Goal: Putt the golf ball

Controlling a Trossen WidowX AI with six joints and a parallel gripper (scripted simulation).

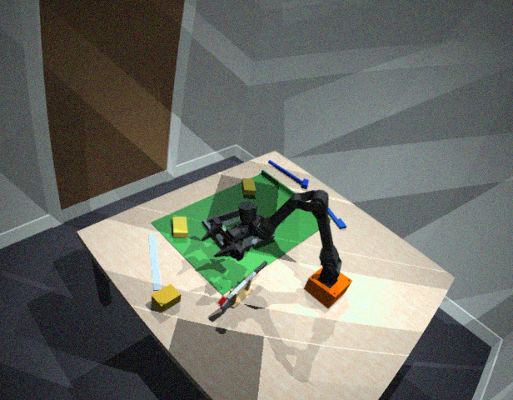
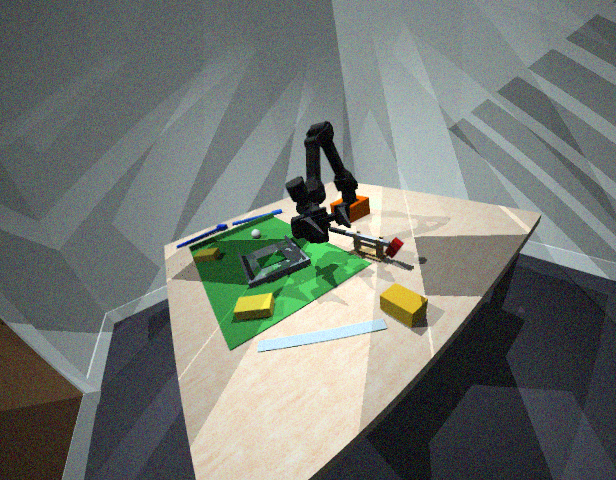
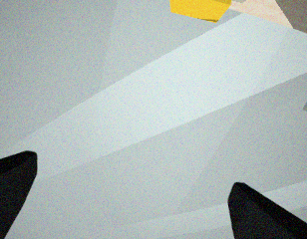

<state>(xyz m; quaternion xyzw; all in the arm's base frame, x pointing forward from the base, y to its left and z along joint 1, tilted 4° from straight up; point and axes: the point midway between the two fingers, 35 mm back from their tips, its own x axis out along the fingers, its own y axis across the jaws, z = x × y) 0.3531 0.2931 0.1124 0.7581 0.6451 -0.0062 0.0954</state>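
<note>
The red putter lies 160 mm behind my gripper tip, 60 mm to the right of it and 110 mm below it. Round my gripper tip: wooden putter stand: 150 mm behind, 40 mm to the right, 130 mm below; then pale blue bar: 180 mm ahead, 110 mm to the left, 160 mm below; then white golf ball: 50 mm ahead, 540 mm to the right, 140 mm below.
</note>
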